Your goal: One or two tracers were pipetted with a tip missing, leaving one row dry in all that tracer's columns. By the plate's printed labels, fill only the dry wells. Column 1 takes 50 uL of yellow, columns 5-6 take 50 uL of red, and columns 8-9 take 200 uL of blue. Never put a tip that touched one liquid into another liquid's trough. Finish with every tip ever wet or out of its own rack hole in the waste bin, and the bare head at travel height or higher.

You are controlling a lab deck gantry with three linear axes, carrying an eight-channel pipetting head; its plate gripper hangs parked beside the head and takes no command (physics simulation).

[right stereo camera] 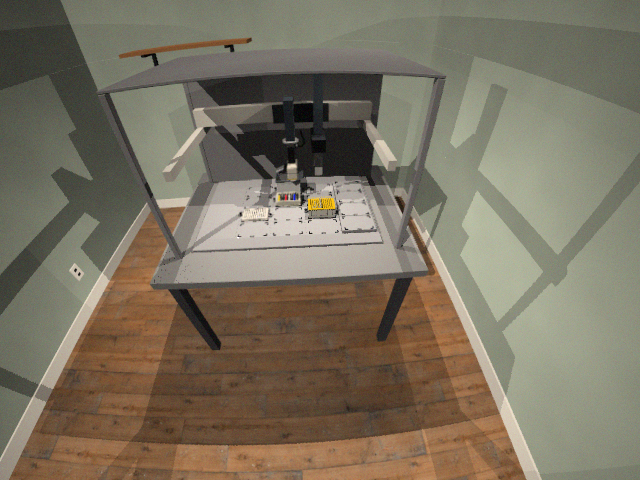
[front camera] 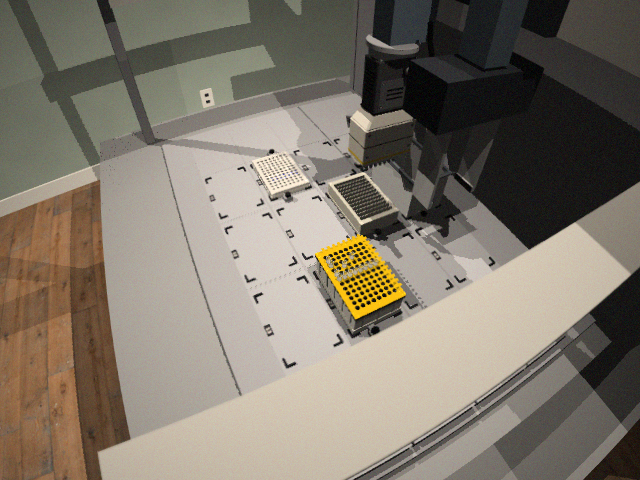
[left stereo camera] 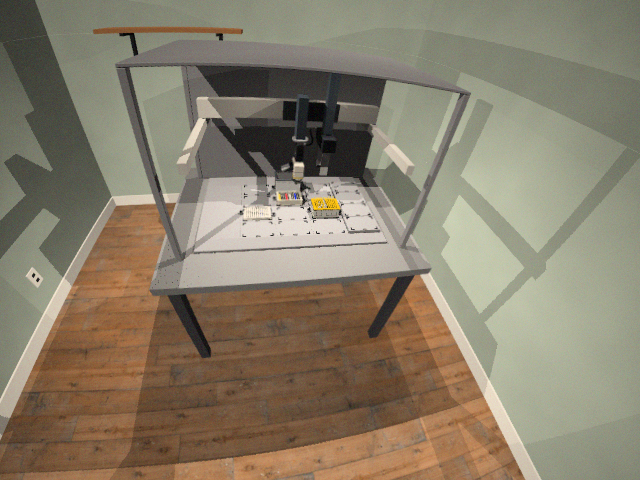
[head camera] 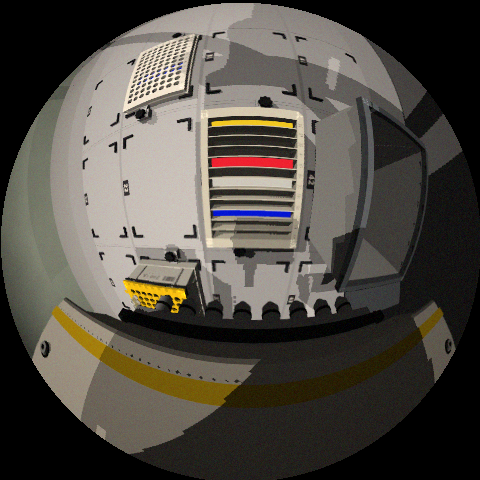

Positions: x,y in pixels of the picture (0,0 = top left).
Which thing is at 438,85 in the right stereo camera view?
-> An enclosure post.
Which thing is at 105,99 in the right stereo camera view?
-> An enclosure post.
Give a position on an enclosure post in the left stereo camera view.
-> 462,101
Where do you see an enclosure post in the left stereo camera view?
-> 124,75
